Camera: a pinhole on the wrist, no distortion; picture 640 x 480 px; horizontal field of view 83.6 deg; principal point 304.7 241.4 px. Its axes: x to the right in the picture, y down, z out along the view. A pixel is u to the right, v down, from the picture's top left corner.
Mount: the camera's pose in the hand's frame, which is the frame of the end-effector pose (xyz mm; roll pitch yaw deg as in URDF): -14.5 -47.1 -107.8 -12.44 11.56 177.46
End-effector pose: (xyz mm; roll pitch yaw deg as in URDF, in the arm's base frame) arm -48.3 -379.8 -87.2 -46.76 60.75 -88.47
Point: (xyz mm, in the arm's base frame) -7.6 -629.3 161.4
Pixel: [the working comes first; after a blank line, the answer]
In the camera's frame: -2.6 96.2 402.7

302.4 326.9
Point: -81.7 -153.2 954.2
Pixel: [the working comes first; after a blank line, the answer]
In the camera's frame: 915.1 130.0 534.5

outside the picture
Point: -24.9 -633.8 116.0
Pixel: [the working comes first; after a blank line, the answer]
In the camera's frame: -38.2 99.9 369.5

267.7 338.2
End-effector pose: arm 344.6 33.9 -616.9 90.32 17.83 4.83
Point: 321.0 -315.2 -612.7
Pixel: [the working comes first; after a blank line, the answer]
In the camera's frame: -53.0 -131.8 434.1

261.0 132.8
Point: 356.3 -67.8 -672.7
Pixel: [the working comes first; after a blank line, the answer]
In the camera's frame: -76.2 -40.0 195.2

165.0 168.0
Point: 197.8 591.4 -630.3
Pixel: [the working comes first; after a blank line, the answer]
In the camera's frame: 166.5 96.3 -424.5

behind the camera
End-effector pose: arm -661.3 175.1 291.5 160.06 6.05 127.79
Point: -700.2 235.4 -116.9
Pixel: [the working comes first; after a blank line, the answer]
In the camera's frame: -226.6 -21.2 454.4

126.2 224.7
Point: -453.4 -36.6 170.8
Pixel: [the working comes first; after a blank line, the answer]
In the camera's frame: 209.0 -82.6 299.0

554.8 142.5
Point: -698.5 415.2 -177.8
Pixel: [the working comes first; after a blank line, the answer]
In the camera's frame: -382.5 -125.5 483.4

21.5 148.5
